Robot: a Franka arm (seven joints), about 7 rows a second.
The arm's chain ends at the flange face. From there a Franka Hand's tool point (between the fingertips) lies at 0.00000 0.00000 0.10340 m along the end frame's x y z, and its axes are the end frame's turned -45 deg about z.
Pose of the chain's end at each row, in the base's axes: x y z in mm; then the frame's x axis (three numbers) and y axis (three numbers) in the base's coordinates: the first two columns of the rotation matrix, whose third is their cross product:
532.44, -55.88, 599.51, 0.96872, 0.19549, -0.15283, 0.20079, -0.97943, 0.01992
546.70, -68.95, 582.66, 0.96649, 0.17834, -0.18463, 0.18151, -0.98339, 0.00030
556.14, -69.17, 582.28, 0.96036, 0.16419, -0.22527, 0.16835, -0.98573, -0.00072
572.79, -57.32, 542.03, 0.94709, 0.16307, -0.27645, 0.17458, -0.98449, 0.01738
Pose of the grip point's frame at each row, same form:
517.37, -61.05, 497.35, 0.54301, 0.83079, -0.12215, 0.82697, -0.55433, -0.09398
527.93, -72.45, 481.04, 0.55506, 0.82147, -0.13077, 0.81176, -0.56926, -0.13034
533.17, -73.02, 481.54, 0.56004, 0.81312, -0.15878, 0.79812, -0.58092, -0.15980
544.94, -64.01, 442.68, 0.54625, 0.81145, -0.20777, 0.79314, -0.58083, -0.18319

